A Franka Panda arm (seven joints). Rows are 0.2 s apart.
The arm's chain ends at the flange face. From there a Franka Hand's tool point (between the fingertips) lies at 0.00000 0.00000 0.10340 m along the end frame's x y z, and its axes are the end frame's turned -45 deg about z.
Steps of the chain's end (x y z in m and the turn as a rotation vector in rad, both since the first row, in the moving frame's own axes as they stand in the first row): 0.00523, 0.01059, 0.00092, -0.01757, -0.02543, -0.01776; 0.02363, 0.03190, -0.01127, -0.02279, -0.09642, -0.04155; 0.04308, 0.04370, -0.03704, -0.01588, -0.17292, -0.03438; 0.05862, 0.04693, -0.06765, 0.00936, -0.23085, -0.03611; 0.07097, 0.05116, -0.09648, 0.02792, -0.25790, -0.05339
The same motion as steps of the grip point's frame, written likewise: -0.00694, 0.01064, 0.00087, 0.00556, -0.03041, -0.01776; -0.01466, 0.03407, -0.01178, 0.05206, -0.08429, -0.04155; -0.01437, 0.05018, -0.03859, 0.11104, -0.13350, -0.03438; -0.00810, 0.05752, -0.07040, 0.16985, -0.15662, -0.03611; -0.00317, 0.06615, -0.09994, 0.20211, -0.16262, -0.05339
